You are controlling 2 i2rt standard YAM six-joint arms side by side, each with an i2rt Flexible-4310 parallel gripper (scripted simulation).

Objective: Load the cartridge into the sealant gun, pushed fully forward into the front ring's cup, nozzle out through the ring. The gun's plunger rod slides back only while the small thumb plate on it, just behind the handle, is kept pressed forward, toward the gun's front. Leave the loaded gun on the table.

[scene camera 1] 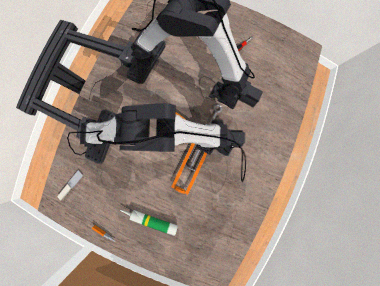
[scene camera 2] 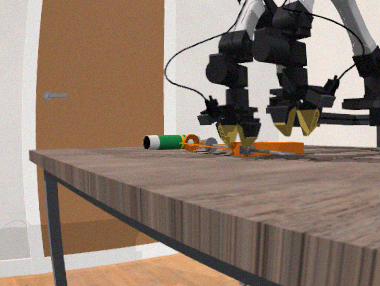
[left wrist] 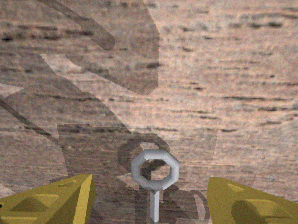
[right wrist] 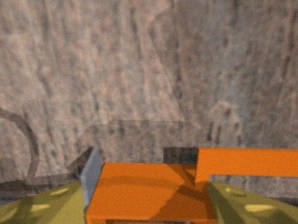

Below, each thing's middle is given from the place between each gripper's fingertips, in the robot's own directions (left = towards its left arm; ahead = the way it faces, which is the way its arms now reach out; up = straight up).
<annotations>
I see the grey thumb plate [right wrist: 90, 175] 10 mm behind my right hand [scene camera 2: 238, 148], 30 mm to the left of it and 10 mm below it. From my right hand the other things lie so: orange sealant gun [scene camera 2: 297, 147]: 50 mm behind, 40 mm to the right, 10 mm below.
My left hand [scene camera 2: 297, 136] is 2 cm short of the grey thumb plate, 15 cm to the left of it and 4 cm above it. Round my left hand: orange sealant gun: 2 cm behind, 22 cm to the right, 4 cm below.
</annotations>
